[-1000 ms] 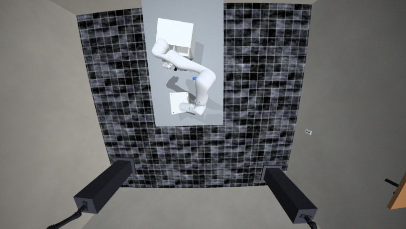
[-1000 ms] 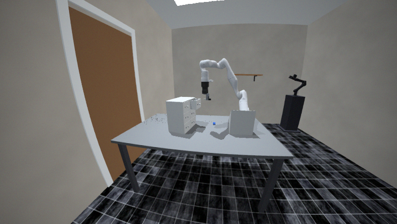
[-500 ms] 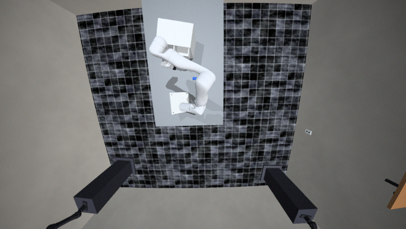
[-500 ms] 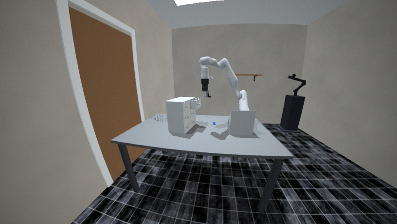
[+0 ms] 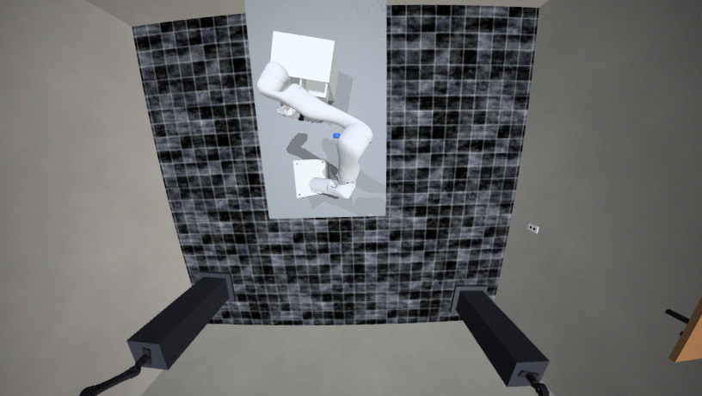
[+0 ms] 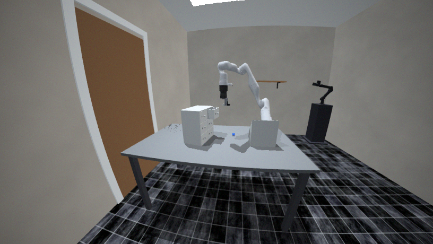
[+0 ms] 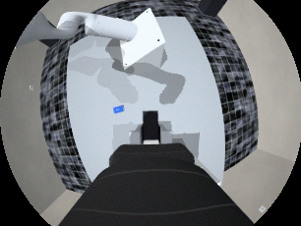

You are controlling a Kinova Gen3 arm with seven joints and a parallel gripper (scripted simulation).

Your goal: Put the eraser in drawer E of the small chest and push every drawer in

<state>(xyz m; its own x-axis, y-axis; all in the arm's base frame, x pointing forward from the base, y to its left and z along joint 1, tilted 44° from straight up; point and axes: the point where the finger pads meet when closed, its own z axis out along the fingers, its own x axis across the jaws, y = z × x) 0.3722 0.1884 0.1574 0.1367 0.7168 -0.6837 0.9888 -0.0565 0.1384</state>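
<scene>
Now: hand 10 mm short of the black-and-white piece and 10 mm above it. The rest, counted from my hand: blue block (70 mm behind, 140 mm to the right, 360 mm below); drawer (270 mm ahead, 80 mm to the left, 340 mm below).
</scene>
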